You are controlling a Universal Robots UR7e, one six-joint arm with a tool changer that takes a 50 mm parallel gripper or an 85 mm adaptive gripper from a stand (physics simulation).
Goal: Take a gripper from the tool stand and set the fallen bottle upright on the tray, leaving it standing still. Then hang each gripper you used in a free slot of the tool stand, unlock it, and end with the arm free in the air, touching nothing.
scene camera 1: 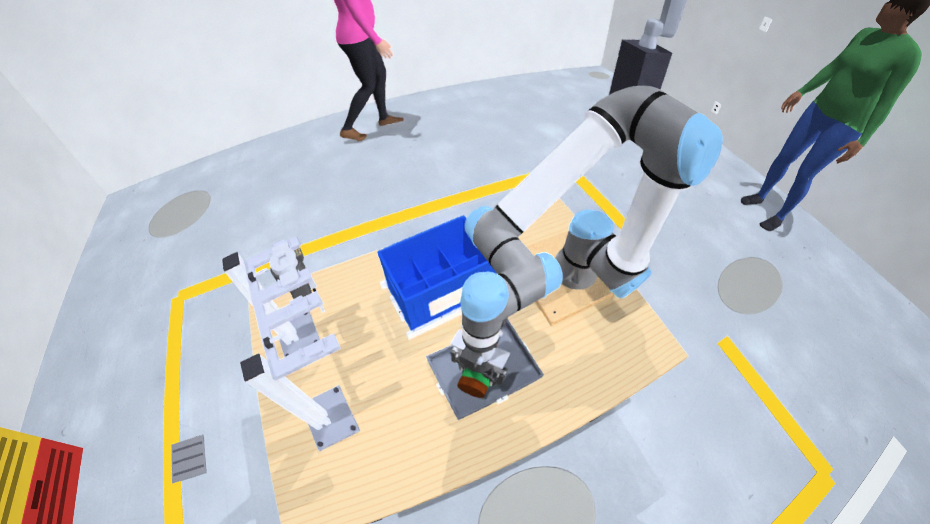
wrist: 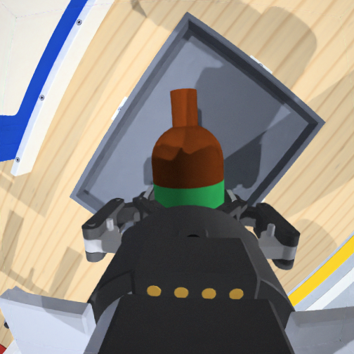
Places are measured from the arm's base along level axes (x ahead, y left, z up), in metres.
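Where they show: arm's base, origin of the base link: [scene camera 1: 575, 269].
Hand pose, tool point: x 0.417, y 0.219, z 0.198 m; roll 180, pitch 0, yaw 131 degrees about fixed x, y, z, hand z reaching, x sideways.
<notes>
Each offset is from my tool point to the centre of the thing. "spot": to the spot under its first point.
The brown bottle {dx -0.022, dy -0.023, dz -0.180 m} [scene camera 1: 472, 385] [wrist: 187, 160] with a green label lies on its side in the grey tray {spot: dx -0.133, dy +0.005, dz -0.218 m} [scene camera 1: 524, 365] [wrist: 240, 90]. In the wrist view its neck points away from the gripper, and its base is hidden under the gripper body. My gripper [scene camera 1: 479, 372] [wrist: 189, 198], the adaptive one with jointed black fingers, is low over the tray. Its fingers stand against both sides of the green label, shut on the bottle. The tool stand [scene camera 1: 305, 358] is at the left end of the table, with another gripper [scene camera 1: 284, 261] hanging in its far slot.
A blue divided bin {spot: dx +0.115, dy -0.375, dz -0.196 m} [scene camera 1: 398, 279] [wrist: 10, 132] stands behind the tray, close to the arm. The stand's white posts {spot: dx +0.411, dy +0.002, dz +0.021 m} [scene camera 1: 289, 398] rise at the table's left edge. The arm's base is at the right rear of the table. Two people stand beyond the yellow floor line.
</notes>
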